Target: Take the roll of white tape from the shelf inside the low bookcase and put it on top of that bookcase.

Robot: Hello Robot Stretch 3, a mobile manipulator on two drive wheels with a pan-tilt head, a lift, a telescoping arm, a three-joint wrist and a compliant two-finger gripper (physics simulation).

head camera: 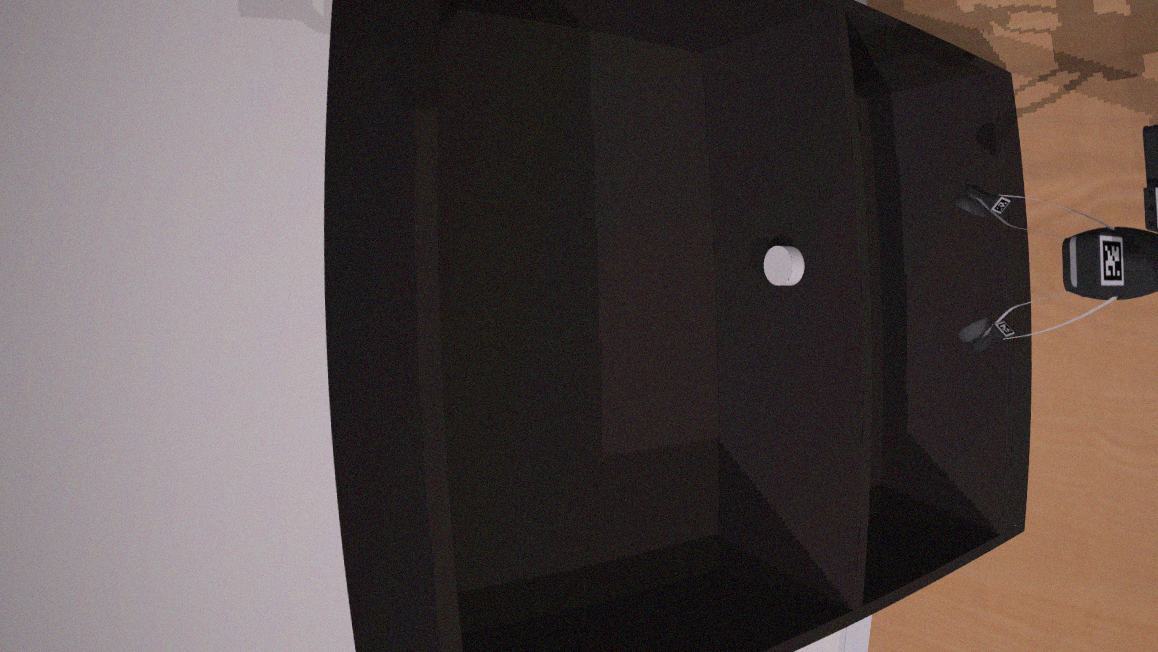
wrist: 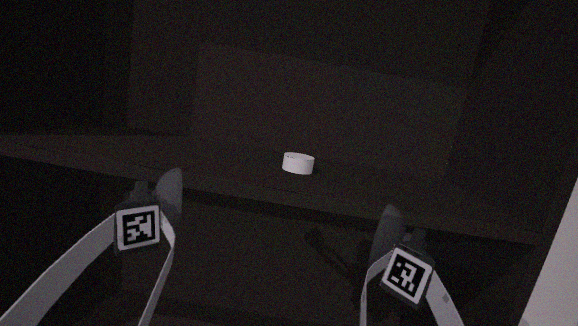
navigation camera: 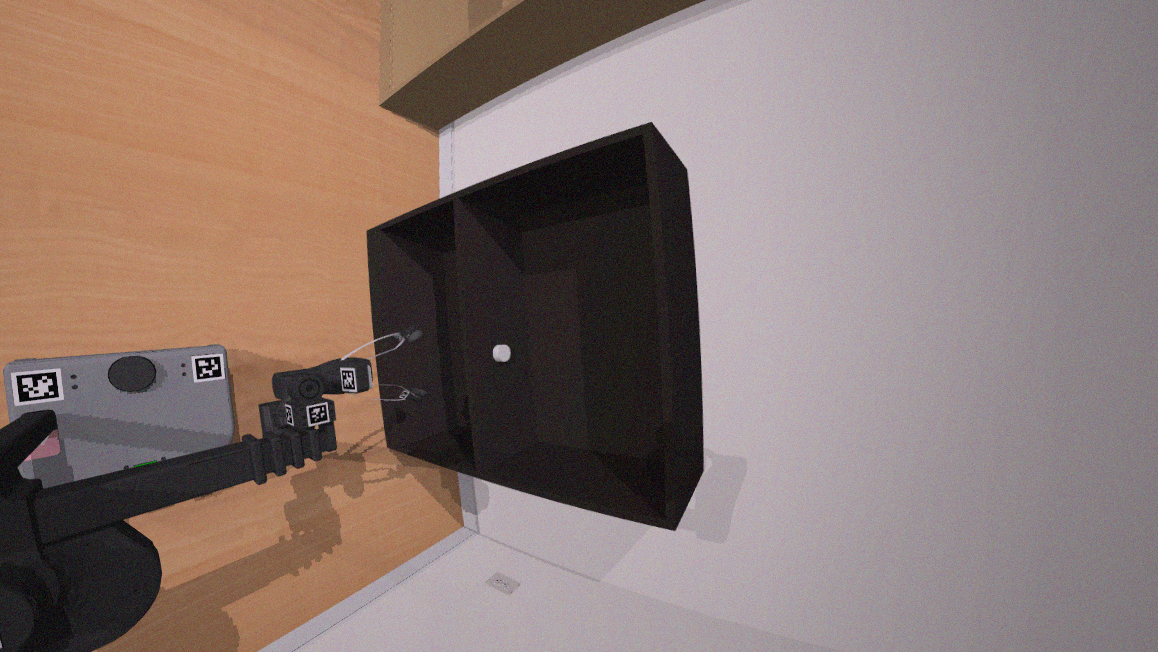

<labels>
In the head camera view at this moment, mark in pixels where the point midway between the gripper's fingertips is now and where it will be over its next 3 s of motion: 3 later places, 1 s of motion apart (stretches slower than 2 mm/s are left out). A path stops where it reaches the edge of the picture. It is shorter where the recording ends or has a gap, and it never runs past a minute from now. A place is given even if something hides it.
My gripper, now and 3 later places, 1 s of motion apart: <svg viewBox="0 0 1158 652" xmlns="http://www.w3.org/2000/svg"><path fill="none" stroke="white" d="M958 268L876 269L824 271L815 272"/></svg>
</labels>
